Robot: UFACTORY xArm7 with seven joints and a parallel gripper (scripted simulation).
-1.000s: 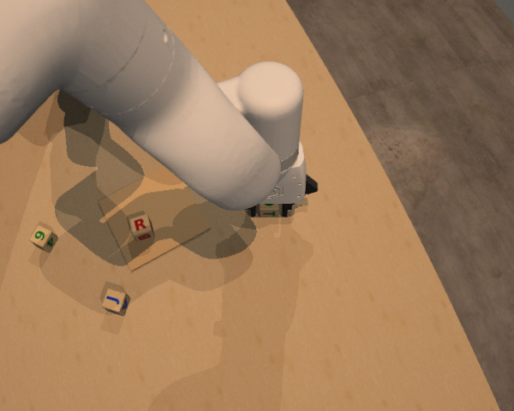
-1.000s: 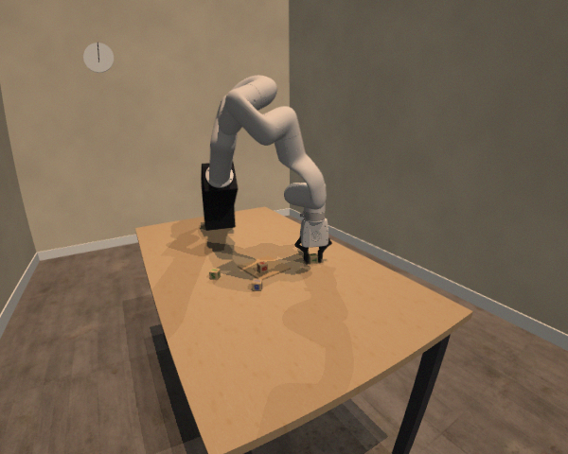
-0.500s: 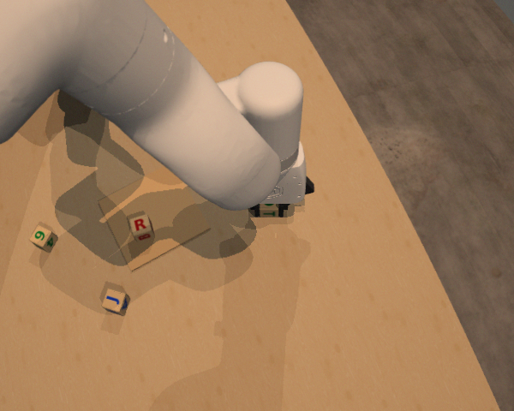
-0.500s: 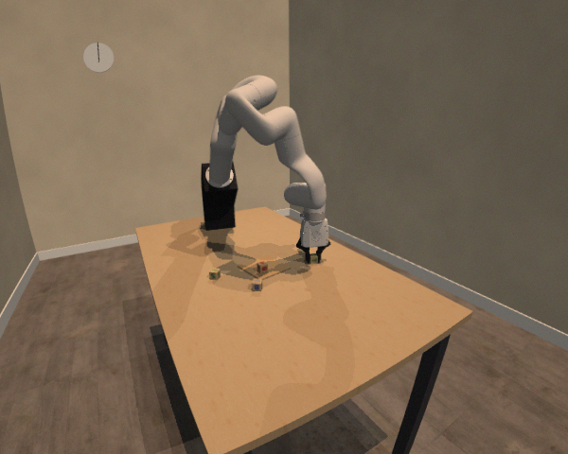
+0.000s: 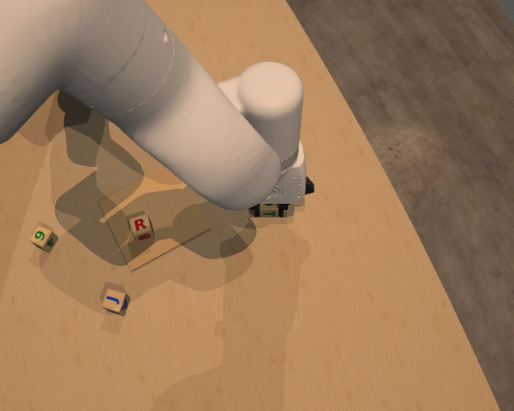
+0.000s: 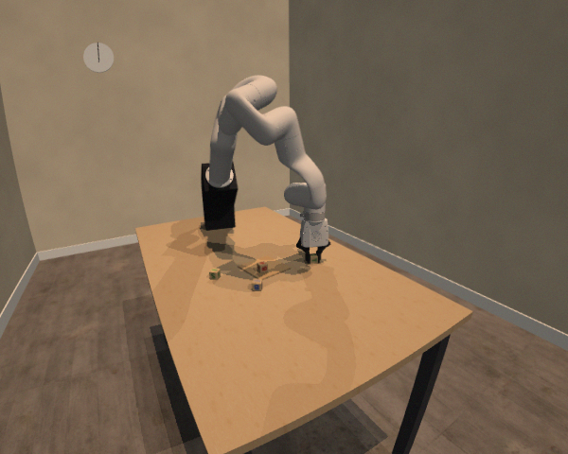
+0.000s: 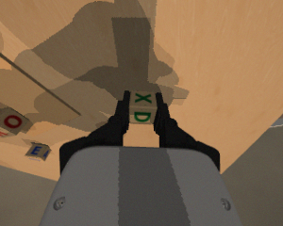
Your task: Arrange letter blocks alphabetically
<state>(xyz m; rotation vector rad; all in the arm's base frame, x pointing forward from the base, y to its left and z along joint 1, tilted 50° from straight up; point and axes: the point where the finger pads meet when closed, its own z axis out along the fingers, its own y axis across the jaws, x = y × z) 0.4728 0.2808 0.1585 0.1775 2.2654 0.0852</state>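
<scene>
Right now the tan mat is 190 mm to the right of my hand, 20 mm below it and 20 mm behind it. From my hand the other things lie so: green D block (10 mm below).
</scene>
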